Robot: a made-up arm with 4 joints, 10 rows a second.
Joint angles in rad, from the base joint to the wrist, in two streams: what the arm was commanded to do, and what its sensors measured. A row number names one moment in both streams.
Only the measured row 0 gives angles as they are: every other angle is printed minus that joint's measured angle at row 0.
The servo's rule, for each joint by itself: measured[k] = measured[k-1] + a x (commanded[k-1-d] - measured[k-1]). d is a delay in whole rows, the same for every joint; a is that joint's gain. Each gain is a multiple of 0.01, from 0.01 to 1. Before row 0 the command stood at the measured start. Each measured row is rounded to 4 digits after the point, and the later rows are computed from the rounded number. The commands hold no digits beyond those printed.
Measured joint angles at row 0:
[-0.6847, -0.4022, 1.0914, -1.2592]
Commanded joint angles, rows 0 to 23:
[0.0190, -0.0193, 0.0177, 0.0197]
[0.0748, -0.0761, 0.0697, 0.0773]
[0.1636, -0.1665, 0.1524, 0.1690]
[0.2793, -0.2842, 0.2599, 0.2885]
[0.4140, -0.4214, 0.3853, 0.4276]
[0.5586, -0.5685, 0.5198, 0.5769]
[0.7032, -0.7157, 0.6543, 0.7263]
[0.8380, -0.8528, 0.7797, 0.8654]
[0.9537, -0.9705, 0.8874, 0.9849]
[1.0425, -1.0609, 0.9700, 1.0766]
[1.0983, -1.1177, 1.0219, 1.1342]
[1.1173, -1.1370, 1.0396, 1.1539]
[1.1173, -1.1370, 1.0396, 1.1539]
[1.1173, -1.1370, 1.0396, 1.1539]
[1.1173, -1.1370, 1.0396, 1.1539]
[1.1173, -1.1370, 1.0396, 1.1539]
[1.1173, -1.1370, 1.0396, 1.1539]
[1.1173, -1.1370, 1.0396, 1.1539]
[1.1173, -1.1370, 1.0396, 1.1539]
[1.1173, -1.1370, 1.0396, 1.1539]
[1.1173, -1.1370, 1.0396, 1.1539]
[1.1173, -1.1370, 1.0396, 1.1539]
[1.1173, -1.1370, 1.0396, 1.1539]
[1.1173, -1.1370, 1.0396, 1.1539]
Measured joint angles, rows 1 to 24:
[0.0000, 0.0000, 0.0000, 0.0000]
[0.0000, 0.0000, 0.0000, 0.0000]
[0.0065, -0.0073, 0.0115, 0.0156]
[0.0297, -0.0334, 0.0493, 0.0643]
[0.0752, -0.0840, 0.1163, 0.1470]
[0.1446, -0.1601, 0.2096, 0.2588]
[0.2362, -0.2594, 0.3238, 0.3922]
[0.3458, -0.3769, 0.4512, 0.5381]
[0.4673, -0.5056, 0.5832, 0.6868]
[0.5933, -0.6375, 0.7109, 0.8279]
[0.7158, -0.7640, 0.8256, 0.9519]
[0.8269, -0.8768, 0.9195, 1.0504]
[0.9192, -0.9683, 0.9861, 1.1166]
[0.9866, -1.0324, 1.0209, 1.1461]
[1.0310, -1.0721, 1.0331, 1.1523]
[1.0603, -1.0968, 1.0373, 1.1536]
[1.0797, -1.1121, 1.0388, 1.1538]
[1.0925, -1.1216, 1.0393, 1.1539]
[1.1009, -1.1275, 1.0395, 1.1539]
[1.1065, -1.1311, 1.0396, 1.1539]
[1.1102, -1.1333, 1.0396, 1.1539]
[1.1126, -1.1347, 1.0396, 1.1539]
[1.1142, -1.1356, 1.0396, 1.1539]
[1.1153, -1.1361, 1.0396, 1.1539]
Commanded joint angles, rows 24 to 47:
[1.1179, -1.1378, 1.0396, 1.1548]
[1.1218, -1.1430, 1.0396, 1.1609]
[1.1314, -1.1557, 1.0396, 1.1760]
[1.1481, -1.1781, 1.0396, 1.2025]
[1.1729, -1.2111, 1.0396, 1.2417]
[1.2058, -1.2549, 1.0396, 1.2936]
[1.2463, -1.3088, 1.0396, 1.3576]
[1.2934, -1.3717, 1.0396, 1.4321]
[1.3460, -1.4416, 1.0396, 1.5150]
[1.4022, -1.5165, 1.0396, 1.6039]
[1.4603, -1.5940, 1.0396, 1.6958]
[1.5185, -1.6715, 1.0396, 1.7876]
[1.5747, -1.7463, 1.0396, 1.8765]
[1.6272, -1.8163, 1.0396, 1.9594]
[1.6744, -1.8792, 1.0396, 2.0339]
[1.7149, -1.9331, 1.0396, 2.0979]
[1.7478, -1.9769, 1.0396, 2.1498]
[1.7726, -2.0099, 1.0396, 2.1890]
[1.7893, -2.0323, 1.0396, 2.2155]
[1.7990, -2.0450, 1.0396, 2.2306]
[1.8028, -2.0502, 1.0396, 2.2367]
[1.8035, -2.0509, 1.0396, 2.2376]
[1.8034, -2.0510, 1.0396, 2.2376]
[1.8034, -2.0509, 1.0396, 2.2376]
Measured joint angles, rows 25 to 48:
[1.1160, -1.1364, 1.0396, 1.1539]
[1.1164, -1.1366, 1.0396, 1.1539]
[1.1169, -1.1371, 1.0396, 1.1546]
[1.1186, -1.1393, 1.0396, 1.1596]
[1.1230, -1.1455, 1.0396, 1.1726]
[1.1315, -1.1579, 1.0396, 1.1962]
[1.1456, -1.1781, 1.0396, 1.2321]
[1.1661, -1.2073, 1.0396, 1.2807]
[1.1934, -1.2459, 1.0396, 1.3415]
[1.2274, -1.2937, 1.0396, 1.4131]
[1.2677, -1.3499, 1.0396, 1.4936]
[1.3134, -1.4132, 1.0396, 1.5807]
[1.3633, -1.4819, 1.0396, 1.6716]
[1.4161, -1.5539, 1.0396, 1.7632]
[1.4700, -1.6270, 1.0396, 1.8527]
[1.5234, -1.6989, 1.0396, 1.9370]
[1.5747, -1.7674, 1.0396, 2.0136]
[1.6224, -1.8304, 1.0396, 2.0802]
[1.6650, -1.8861, 1.0396, 2.1352]
[1.7016, -1.9331, 1.0396, 2.1777]
[1.7314, -1.9708, 1.0396, 2.2076]
[1.7544, -1.9990, 1.0396, 2.2258]
[1.7709, -2.0185, 1.0396, 2.2344]
[1.7820, -2.0308, 1.0396, 2.2369]

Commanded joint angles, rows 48 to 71:
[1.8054, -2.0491, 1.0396, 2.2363]
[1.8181, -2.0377, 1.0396, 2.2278]
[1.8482, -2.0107, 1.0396, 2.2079]
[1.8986, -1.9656, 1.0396, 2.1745]
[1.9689, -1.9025, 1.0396, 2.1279]
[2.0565, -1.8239, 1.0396, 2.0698]
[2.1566, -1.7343, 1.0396, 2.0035]
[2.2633, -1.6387, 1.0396, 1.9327]
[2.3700, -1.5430, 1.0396, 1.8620]
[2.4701, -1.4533, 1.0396, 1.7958]
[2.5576, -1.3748, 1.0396, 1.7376]
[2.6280, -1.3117, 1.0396, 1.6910]
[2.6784, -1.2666, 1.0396, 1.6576]
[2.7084, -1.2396, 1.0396, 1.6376]
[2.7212, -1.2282, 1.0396, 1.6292]
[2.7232, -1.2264, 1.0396, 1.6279]
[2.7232, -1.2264, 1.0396, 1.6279]
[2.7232, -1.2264, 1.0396, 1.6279]
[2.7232, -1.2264, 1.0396, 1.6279]
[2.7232, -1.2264, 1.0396, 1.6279]
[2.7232, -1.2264, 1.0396, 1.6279]
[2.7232, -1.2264, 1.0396, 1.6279]
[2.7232, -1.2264, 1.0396, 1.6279]
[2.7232, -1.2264, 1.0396, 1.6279]
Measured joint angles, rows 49 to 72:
[1.7893, -2.0385, 1.0396, 2.2375]
[1.7941, -2.0432, 1.0396, 2.2376]
[1.7979, -2.0454, 1.0396, 2.2366]
[1.8048, -2.0425, 1.0396, 2.2296]
[1.8196, -2.0304, 1.0396, 2.2125]
[1.8465, -2.0058, 1.0396, 2.1825]
[1.8881, -1.9665, 1.0396, 2.1394]
[1.9454, -1.9123, 1.0396, 2.0844]
[2.0172, -1.8447, 1.0396, 2.0205]
[2.1009, -1.7664, 1.0396, 1.9511]
[2.1924, -1.6815, 1.0396, 1.8807]
[2.2868, -1.5948, 1.0396, 1.8136]
[2.3789, -1.5112, 1.0396, 1.7536]
[2.4636, -1.4354, 1.0396, 1.7041]
[2.5366, -1.3713, 1.0396, 1.6674]
[2.5950, -1.3213, 1.0396, 1.6439]
[2.6379, -1.2859, 1.0396, 1.6323]
[2.6669, -1.2633, 1.0396, 1.6288]
[2.6860, -1.2493, 1.0396, 1.6281]
[2.6986, -1.2406, 1.0396, 1.6279]
[2.7070, -1.2352, 1.0396, 1.6279]
[2.7125, -1.2319, 1.0396, 1.6279]
[2.7161, -1.2298, 1.0396, 1.6279]
[2.7185, -1.2285, 1.0396, 1.6279]

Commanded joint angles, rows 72 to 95:
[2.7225, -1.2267, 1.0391, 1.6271]
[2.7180, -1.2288, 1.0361, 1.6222]
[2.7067, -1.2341, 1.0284, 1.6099]
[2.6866, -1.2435, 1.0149, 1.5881]
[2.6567, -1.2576, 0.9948, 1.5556]
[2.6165, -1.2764, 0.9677, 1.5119]
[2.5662, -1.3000, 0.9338, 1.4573]
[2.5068, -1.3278, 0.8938, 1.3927]
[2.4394, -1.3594, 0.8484, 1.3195]
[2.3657, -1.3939, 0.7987, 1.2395]
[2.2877, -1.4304, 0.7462, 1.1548]
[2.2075, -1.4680, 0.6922, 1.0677]
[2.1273, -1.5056, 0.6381, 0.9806]
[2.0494, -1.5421, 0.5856, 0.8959]
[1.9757, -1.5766, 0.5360, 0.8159]
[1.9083, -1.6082, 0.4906, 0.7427]
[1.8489, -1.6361, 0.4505, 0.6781]
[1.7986, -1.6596, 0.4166, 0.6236]
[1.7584, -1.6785, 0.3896, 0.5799]
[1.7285, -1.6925, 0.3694, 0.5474]
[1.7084, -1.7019, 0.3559, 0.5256]
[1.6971, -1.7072, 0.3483, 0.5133]
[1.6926, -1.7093, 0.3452, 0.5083]
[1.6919, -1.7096, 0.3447, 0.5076]
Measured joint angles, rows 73 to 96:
[2.7201, -1.2277, 1.0396, 1.6279]
[2.7212, -1.2272, 1.0396, 1.6279]
[2.7216, -1.2270, 1.0393, 1.6273]
[2.7204, -1.2277, 1.0372, 1.6233]
[2.7157, -1.2301, 1.0315, 1.6127]
[2.7058, -1.2352, 1.0207, 1.5933]
[2.6891, -1.2437, 1.0039, 1.5635]
[2.6644, -1.2561, 0.9804, 1.5227]
[2.6310, -1.2728, 0.9501, 1.4710]
[2.5888, -1.2937, 0.9135, 1.4091]
[2.5380, -1.3187, 0.8712, 1.3383]
[2.4794, -1.3473, 0.8241, 1.2602]
[2.4142, -1.3789, 0.7735, 1.1769]
[2.3439, -1.4128, 0.7207, 1.0906]
[2.2703, -1.4481, 0.6670, 1.0037]
[2.1952, -1.4838, 0.6141, 0.9185]
[2.1206, -1.5191, 0.5633, 0.8374]
[2.0484, -1.5530, 0.5160, 0.7626]
[1.9806, -1.5846, 0.4734, 0.6958]
[1.9187, -1.6131, 0.4365, 0.6388]
[1.8642, -1.6380, 0.4060, 0.5923]
[1.8181, -1.6587, 0.3822, 0.5568]
[1.7808, -1.6751, 0.3651, 0.5322]
[1.7523, -1.6873, 0.3542, 0.5173]

